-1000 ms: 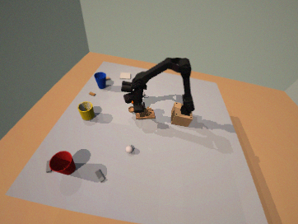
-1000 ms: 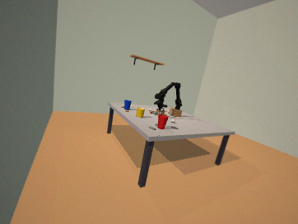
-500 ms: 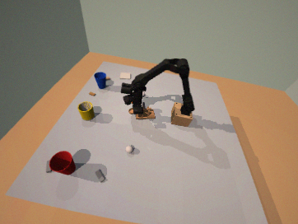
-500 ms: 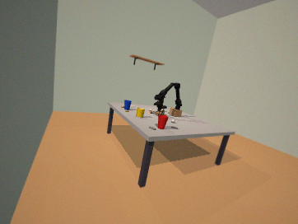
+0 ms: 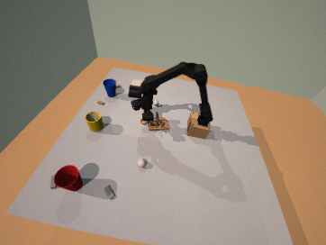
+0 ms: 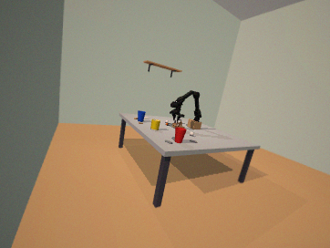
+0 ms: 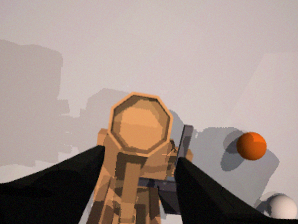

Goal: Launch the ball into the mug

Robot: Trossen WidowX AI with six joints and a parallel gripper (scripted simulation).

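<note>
The wooden catapult lies 5 cm behind my gripper tip, 3 cm below it and 2 cm to the right of it. The rest, counted from my gripper tip: orange ball (12 cm to the right, 7 cm below, 3 cm ahead); then yellow mug (30 cm ahead, 9 cm to the left, 6 cm below); then brown block (37 cm ahead, 13 cm to the right, 8 cm below).
</note>
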